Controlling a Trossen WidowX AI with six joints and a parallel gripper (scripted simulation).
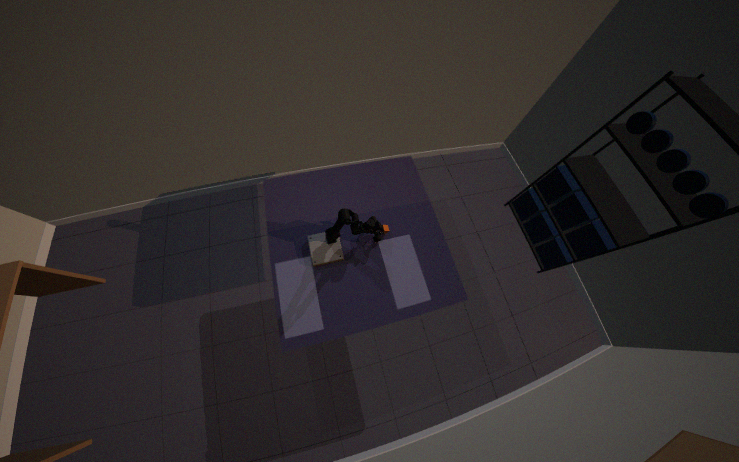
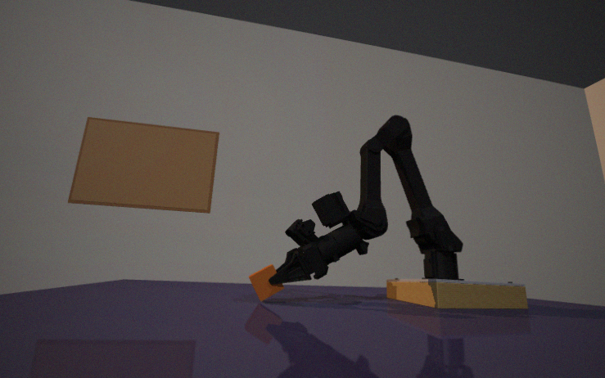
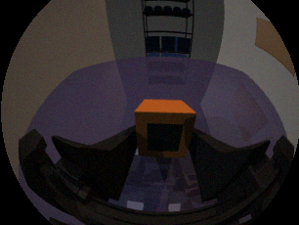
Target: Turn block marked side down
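The orange block is 10 mm behind my gripper tip and 10 mm above it.
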